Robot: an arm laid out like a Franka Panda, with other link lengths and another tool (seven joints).
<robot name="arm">
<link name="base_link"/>
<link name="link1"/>
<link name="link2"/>
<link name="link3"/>
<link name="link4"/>
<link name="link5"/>
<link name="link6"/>
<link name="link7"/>
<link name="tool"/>
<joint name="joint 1" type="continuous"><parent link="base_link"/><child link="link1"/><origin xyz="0.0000 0.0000 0.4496" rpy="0.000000 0.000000 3.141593"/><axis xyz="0 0 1"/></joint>
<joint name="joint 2" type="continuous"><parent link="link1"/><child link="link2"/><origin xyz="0.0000 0.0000 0.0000" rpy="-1.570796 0.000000 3.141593"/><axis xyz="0 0 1"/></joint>
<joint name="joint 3" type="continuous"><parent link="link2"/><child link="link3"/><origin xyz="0.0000 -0.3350 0.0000" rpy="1.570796 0.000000 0.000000"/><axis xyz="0 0 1"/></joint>
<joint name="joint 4" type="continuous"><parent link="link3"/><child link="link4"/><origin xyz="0.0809 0.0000 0.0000" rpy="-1.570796 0.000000 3.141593"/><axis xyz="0 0 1"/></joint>
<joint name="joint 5" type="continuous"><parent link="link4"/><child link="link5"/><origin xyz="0.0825 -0.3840 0.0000" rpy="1.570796 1.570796 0.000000"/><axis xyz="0 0 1"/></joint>
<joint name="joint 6" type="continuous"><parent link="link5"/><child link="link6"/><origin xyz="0.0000 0.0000 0.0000" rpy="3.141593 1.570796 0.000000"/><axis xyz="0 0 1"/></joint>
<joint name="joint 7" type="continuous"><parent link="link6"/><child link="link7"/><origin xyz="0.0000 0.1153 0.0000" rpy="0.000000 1.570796 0.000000"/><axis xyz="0 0 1"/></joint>
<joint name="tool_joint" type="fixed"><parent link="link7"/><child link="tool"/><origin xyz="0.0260 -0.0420 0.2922" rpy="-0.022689 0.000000 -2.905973"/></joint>
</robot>
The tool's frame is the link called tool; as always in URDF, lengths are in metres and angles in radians. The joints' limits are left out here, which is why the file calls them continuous.
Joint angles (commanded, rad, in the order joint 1, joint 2, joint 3, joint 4, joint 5, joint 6, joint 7), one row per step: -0.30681 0.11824 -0.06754 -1.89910 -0.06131 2.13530 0.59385; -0.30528 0.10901 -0.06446 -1.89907 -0.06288 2.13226 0.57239; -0.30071 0.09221 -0.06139 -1.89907 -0.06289 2.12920 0.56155; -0.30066 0.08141 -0.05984 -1.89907 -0.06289 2.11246 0.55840; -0.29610 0.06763 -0.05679 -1.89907 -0.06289 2.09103 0.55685; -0.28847 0.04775 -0.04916 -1.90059 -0.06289 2.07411 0.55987; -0.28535 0.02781 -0.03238 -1.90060 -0.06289 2.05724 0.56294; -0.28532 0.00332 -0.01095 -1.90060 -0.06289 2.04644 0.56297; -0.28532 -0.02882 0.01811 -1.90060 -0.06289 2.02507 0.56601; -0.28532 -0.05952 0.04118 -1.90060 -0.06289 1.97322 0.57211; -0.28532 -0.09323 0.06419 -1.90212 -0.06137 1.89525 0.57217; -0.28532 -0.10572 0.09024 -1.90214 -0.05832 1.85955 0.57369; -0.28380 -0.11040 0.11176 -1.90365 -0.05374 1.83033 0.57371; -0.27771 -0.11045 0.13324 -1.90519 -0.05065 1.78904 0.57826; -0.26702 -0.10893 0.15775 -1.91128 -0.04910 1.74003 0.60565; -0.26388 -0.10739 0.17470 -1.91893 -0.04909 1.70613 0.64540
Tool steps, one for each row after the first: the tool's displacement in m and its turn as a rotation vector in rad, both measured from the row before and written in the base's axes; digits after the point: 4 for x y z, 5 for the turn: -0.0007 0.0025 0.0053 -0.00472 -0.00341 0.02633; 0.0008 0.0046 0.0101 -0.00481 -0.01213 0.01816; -0.0039 0.0022 0.0045 0.00210 0.00574 0.00366; -0.0040 0.0062 0.0058 0.00298 0.00714 0.00780; -0.0018 0.0104 0.0093 0.00084 -0.00200 0.01121; -0.0009 0.0130 0.0100 0.00034 -0.00352 0.01583; 0.0004 0.0134 0.0135 -0.00353 -0.01325 0.02079; -0.0021 0.0186 0.0165 -0.00349 -0.01042 0.02478; -0.0118 0.0167 0.0112 0.00333 0.02056 0.01382; -0.0208 0.0179 0.0086 0.00738 0.04526 0.01748; -0.0081 0.0170 0.0027 0.00389 0.02297 0.02135; -0.0071 0.0150 -0.0015 0.00610 0.02554 0.01994; -0.0105 0.0172 -0.0049 0.00700 0.04210 0.01953; -0.0136 0.0208 -0.0081 0.00460 0.05496 0.00412; -0.0102 0.0117 -0.0071 -0.00122 0.04098 -0.02189
